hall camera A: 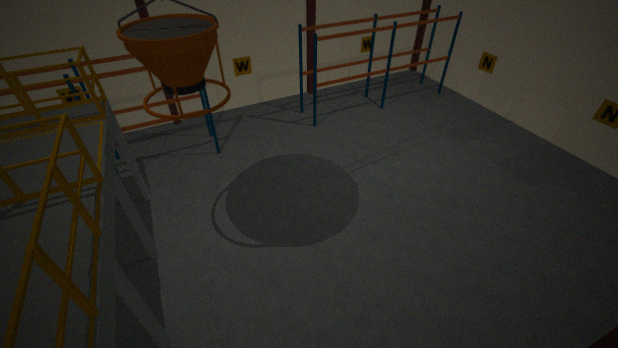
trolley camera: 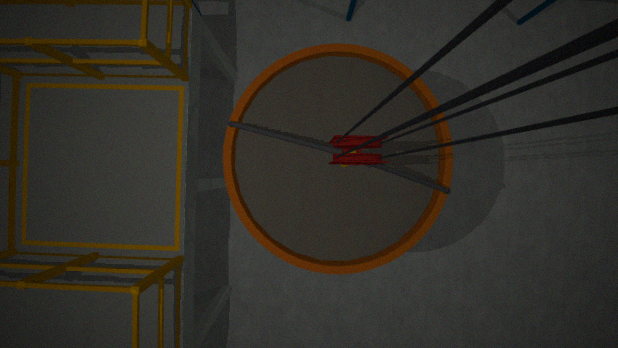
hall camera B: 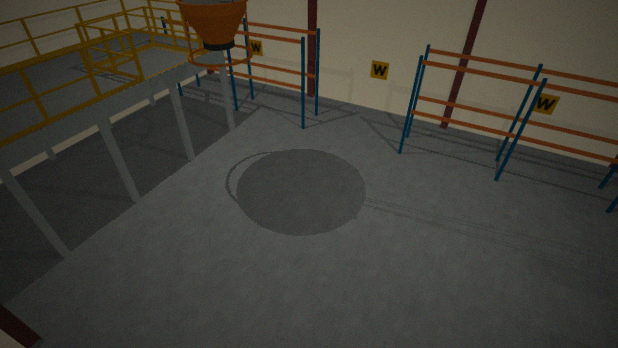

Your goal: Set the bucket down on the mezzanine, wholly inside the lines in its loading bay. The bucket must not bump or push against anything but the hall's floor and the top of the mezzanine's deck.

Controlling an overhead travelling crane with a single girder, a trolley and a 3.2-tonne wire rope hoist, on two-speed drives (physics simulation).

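Note:
The orange bucket [hall camera A: 172, 57] [hall camera B: 214, 22] [trolley camera: 300, 205] hangs upright in the air, its bottom ring well above the floor. In the trolley view its rim is right of the mezzanine's deck [hall camera A: 107, 225] [hall camera B: 75, 120] [trolley camera: 100, 165], with a gap to the deck's edge. The yellow lines [trolley camera: 180, 165] of the loading bay lie on the deck to the left, level with the bucket. My hook [trolley camera: 351, 151], under the red block, is shut on the bucket's bail; it is out of the frame in both hall views. The exact height of the bucket's bottom over the deck cannot be told.
Yellow railings [hall camera A: 65, 285] [hall camera B: 33, 92] [trolley camera: 80, 286] stand on both sides of the loading bay. Racks with blue posts [hall camera A: 314, 80] [hall camera B: 303, 82] and orange beams stand along the wall with the W signs. The bucket's shadow [hall camera A: 295, 200] [hall camera B: 302, 192] [trolley camera: 472, 165] falls on the floor.

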